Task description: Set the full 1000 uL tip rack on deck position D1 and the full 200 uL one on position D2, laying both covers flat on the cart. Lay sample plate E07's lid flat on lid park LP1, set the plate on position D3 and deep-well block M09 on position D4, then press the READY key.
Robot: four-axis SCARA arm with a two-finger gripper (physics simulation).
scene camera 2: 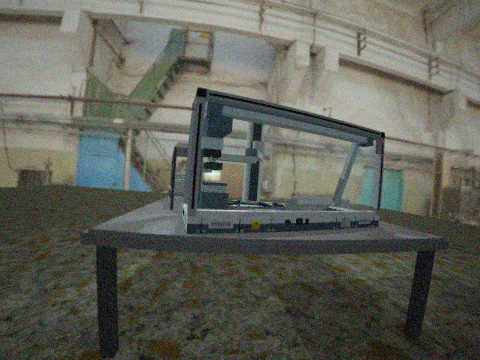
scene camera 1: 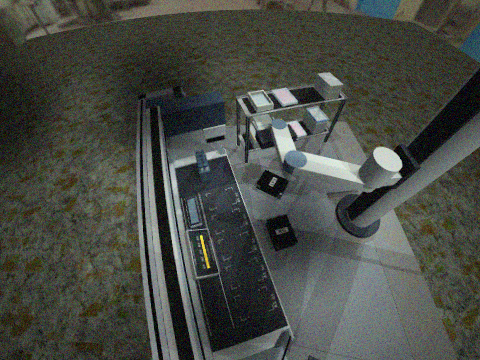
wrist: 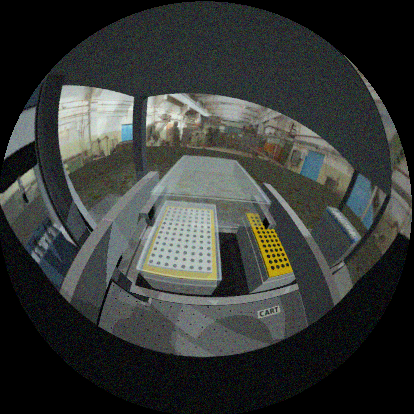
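My gripper (wrist: 210,184) is shut on a clear cover (wrist: 207,175), held level between the shelves of the cart (scene camera 1: 247,145) (wrist: 215,300). In the wrist view a tip rack with a white, yellow-edged top (wrist: 182,240) stands below at the left, seemingly under a clear cover. A yellow rack with dark holes (wrist: 270,246) stands at the right, partly behind a finger. A blue-edged rack (scene camera 1: 316,118) (wrist: 339,227) stands farther right on the lower shelf. Pink-topped plates (scene camera 1: 284,97) (scene camera 1: 298,129) lie on both shelves. The deck (scene camera 1: 235,260) shows bare position marks. Labels are unreadable.
On the cart's upper shelf stand a pale open-looking box (scene camera 1: 260,100) and a tall white box (scene camera 1: 329,85). The upper shelf's dark underside (wrist: 210,55) hangs over the gripper. Two black blocks (scene camera 1: 272,183) (scene camera 1: 281,232) lie beside the deck. A panel with a yellow strip (scene camera 1: 204,251) sits on it.
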